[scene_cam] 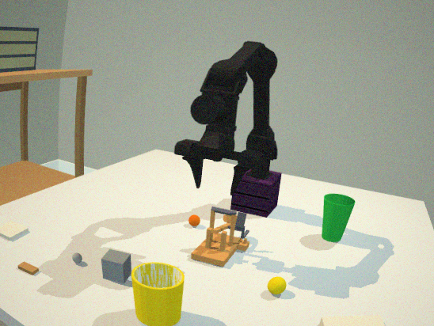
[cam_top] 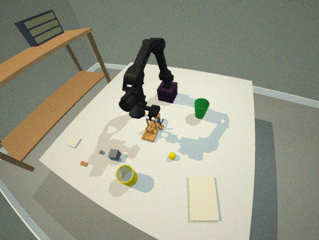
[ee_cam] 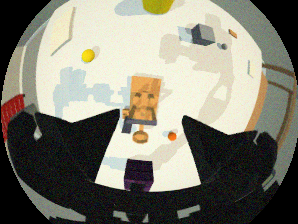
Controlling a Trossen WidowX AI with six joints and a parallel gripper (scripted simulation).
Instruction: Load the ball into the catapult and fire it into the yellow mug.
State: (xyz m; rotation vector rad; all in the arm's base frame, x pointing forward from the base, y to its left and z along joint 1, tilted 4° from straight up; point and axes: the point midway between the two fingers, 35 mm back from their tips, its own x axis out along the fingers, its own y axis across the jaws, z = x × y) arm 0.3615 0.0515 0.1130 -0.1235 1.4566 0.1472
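Now: the orange ball 15 cm below my gripper tip, 12 cm to the right of it and 12 cm behind it. Round my gripper tip: grey cube 22 cm ahead, 14 cm below, 10 cm to the right; wooden catapult 11 cm below, 7 cm behind, 2 cm to the left; yellow ball 20 cm to the left, 14 cm below, 7 cm ahead.
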